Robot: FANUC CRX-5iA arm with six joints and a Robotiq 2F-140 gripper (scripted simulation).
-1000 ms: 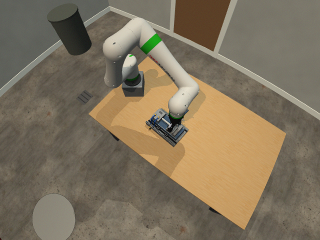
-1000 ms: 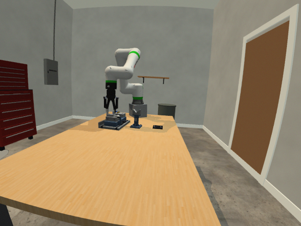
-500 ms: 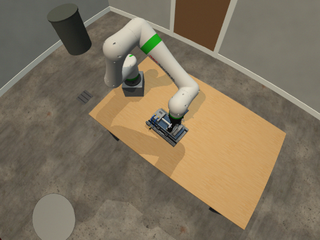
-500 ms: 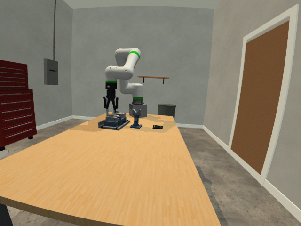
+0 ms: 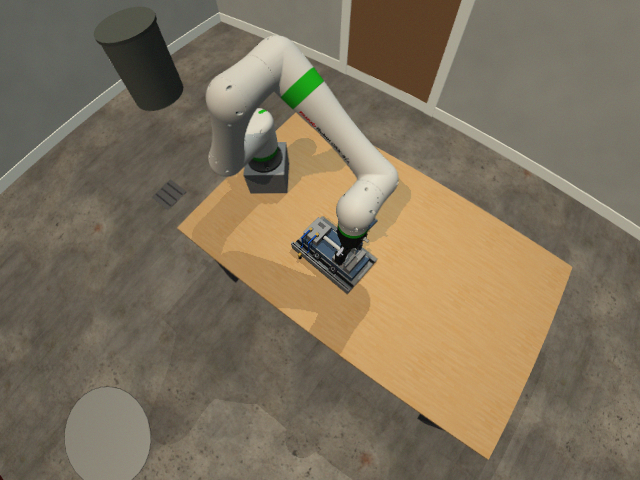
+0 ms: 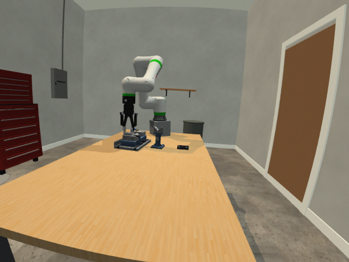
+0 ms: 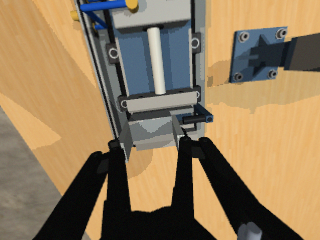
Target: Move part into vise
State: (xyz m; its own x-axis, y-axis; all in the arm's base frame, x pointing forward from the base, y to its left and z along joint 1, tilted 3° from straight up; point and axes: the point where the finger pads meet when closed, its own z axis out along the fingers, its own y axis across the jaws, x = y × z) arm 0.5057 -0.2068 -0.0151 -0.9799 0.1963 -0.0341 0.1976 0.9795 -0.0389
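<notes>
My gripper is now 30 mm above the part. The rest, counted from my hand: work stop: 70 mm to the left, 30 mm below, 10 mm ahead; moving jaw: 40 mm below, 30 mm to the left, 30 mm behind; fixed jaw: 40 mm below, 30 mm ahead, 10 mm to the left.
</notes>
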